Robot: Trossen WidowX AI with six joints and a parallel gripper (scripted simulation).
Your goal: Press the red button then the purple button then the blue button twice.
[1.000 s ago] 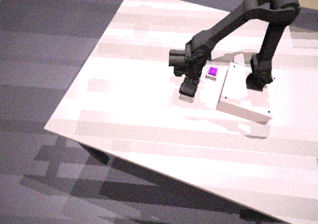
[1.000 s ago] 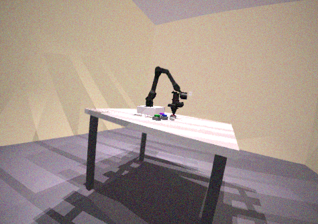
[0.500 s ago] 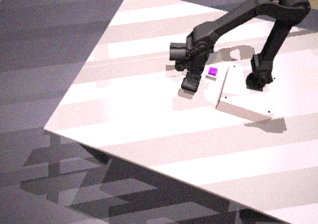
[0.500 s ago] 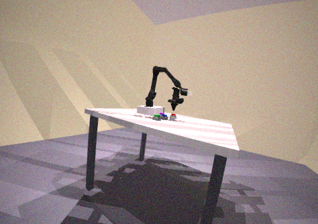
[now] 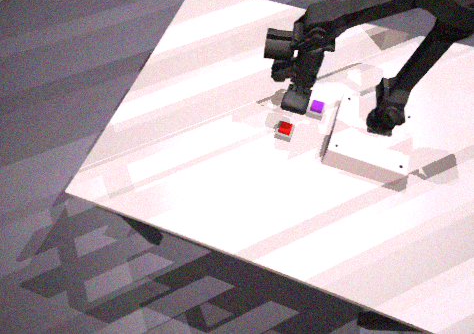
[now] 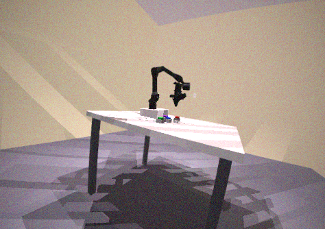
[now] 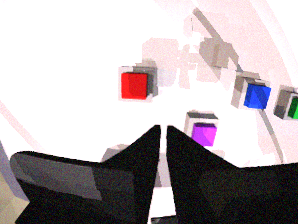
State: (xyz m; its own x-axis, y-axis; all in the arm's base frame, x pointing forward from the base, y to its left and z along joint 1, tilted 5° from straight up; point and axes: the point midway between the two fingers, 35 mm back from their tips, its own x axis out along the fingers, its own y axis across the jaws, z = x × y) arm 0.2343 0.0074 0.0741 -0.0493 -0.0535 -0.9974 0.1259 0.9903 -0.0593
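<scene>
The purple button lies 60 mm behind my gripper tip, 60 mm to the right of it and 100 mm below it. Also, from my gripper tip: red button 20 mm ahead, 30 mm to the left, 100 mm below; then green button 30 mm behind, 240 mm to the right, 100 mm below; then blue button 10 mm behind, 140 mm to the right, 100 mm below.
</scene>
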